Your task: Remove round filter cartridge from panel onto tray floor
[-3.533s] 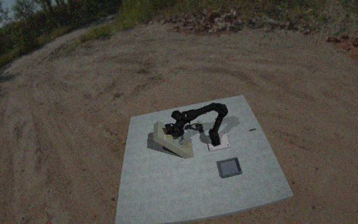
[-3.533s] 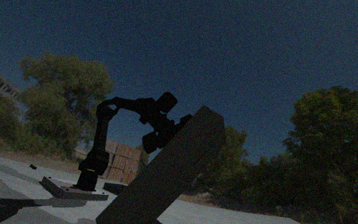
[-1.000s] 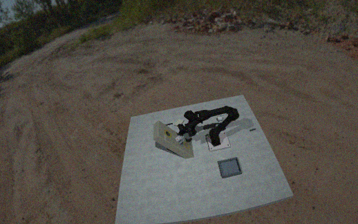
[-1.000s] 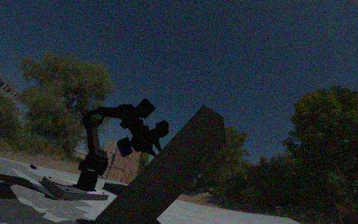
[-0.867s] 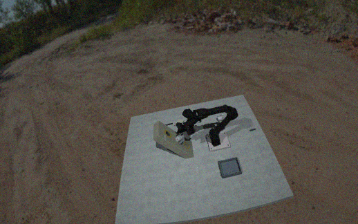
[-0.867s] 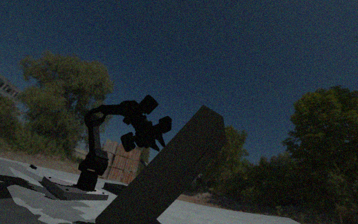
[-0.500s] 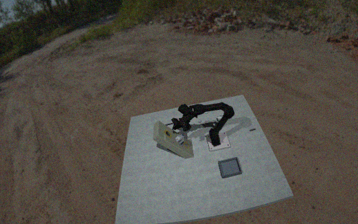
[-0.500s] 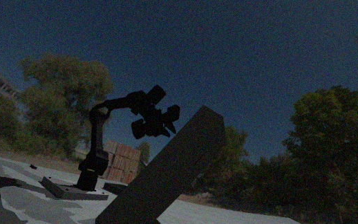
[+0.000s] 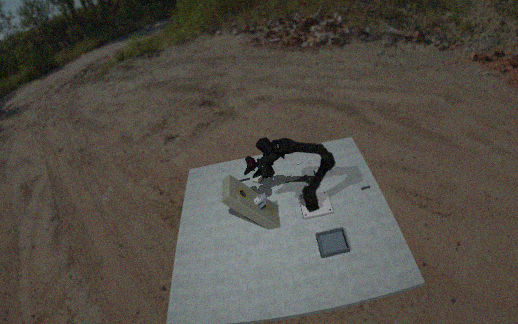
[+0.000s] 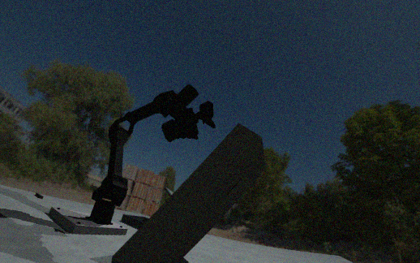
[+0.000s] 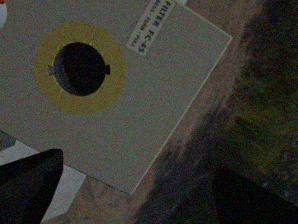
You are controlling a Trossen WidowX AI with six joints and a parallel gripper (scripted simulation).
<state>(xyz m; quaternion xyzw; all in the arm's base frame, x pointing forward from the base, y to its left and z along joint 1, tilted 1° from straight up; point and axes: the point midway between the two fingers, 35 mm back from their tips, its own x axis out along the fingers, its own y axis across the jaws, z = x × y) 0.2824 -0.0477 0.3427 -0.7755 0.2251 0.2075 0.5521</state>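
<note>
Right now my gripper tip is 20 mm past the round grey filter cartridge, 10 mm to the right of it and 180 mm above it. Also, from my gripper tip: small pale block 70 mm behind, 370 mm to the right, 340 mm below; then grey tray 320 mm behind, 330 mm to the left, 340 mm below; then service panel 20 mm ahead, 200 mm below.
</note>
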